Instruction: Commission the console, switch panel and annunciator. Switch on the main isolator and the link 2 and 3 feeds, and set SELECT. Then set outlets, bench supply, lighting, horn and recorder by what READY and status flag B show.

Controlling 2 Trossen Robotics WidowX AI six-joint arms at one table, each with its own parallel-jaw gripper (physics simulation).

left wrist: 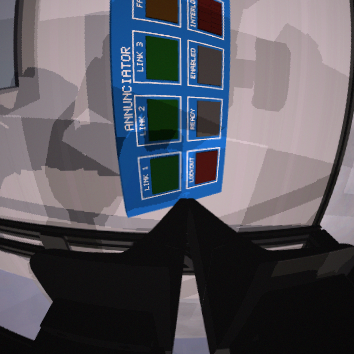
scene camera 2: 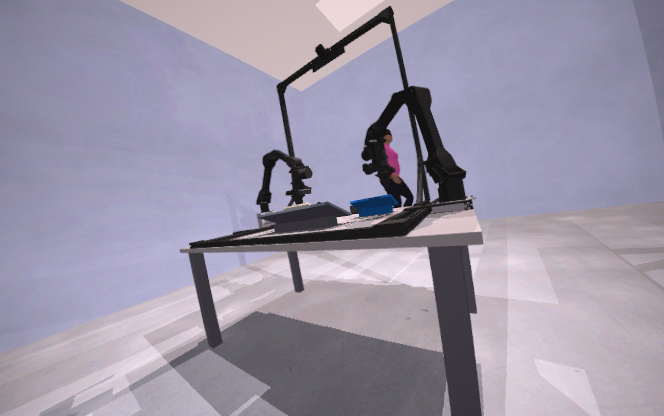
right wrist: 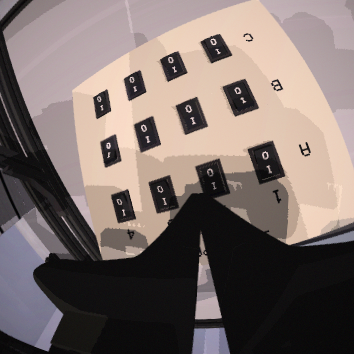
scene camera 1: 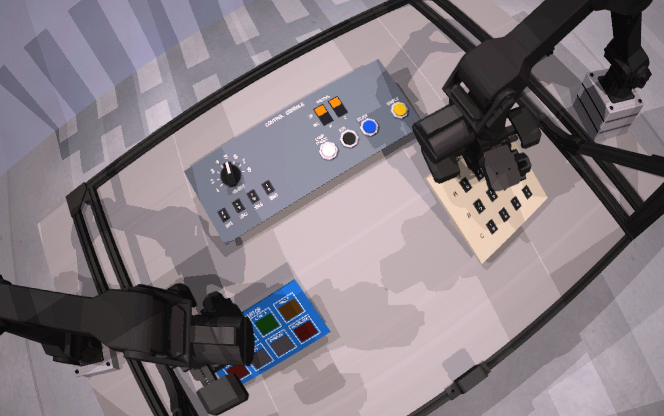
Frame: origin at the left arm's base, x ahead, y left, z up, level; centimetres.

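Seen in the pictures: left gripper, fingertip midpoint: (left wrist: 185,204) (scene camera 2: 386,189); right gripper, fingertip midpoint: (right wrist: 197,199); left arm's base, origin of the base link: (scene camera 2: 453,200) (scene camera 1: 88,348); right arm's base, origin of the base link: (scene camera 2: 265,212) (scene camera 1: 616,88).
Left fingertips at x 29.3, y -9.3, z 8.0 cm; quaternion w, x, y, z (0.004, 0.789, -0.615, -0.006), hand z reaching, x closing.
Offsets run from my left fingertips to a thing's top centre.
The grey console (scene camera 1: 295,155) has its SELECT knob {dz -0.7, dx +9.3, dy +30.1 cm} (scene camera 1: 230,174) pointing near 5. Two status flags (scene camera 1: 323,114) (scene camera 1: 338,106) show orange in their upper halves. The cream switch panel (scene camera 1: 482,250) (right wrist: 300,115) carries rows A, B and C of black rockers. My right gripper (right wrist: 197,199) is shut and empty, its tips at the lower edge of the row A, column 2 rocker {dz -0.5, dx +47.8, dy +14.9 cm} (right wrist: 212,178); contact cannot be told. The blue annunciator (scene camera 1: 296,289) (left wrist: 132,200) has a grey READY tile (left wrist: 208,118) and dark green LINK tiles. My left gripper (left wrist: 185,204) is shut and empty by the annunciator's LOCKOUT end.
White {dz -4.1, dx +26.4, dy +29.6 cm} (scene camera 1: 328,150), black {dz -4.1, dx +30.5, dy +30.6 cm} (scene camera 1: 348,138), blue {dz -4.1, dx +34.6, dy +31.6 cm} (scene camera 1: 369,126) and yellow {dz -4.1, dx +41.0, dy +33.2 cm} (scene camera 1: 399,109) buttons sit on the console, with several small rockers below the knob. A black frame (scene camera 1: 240,90) borders the table. The arms cover parts of the annunciator and switch panel in scene camera 1.
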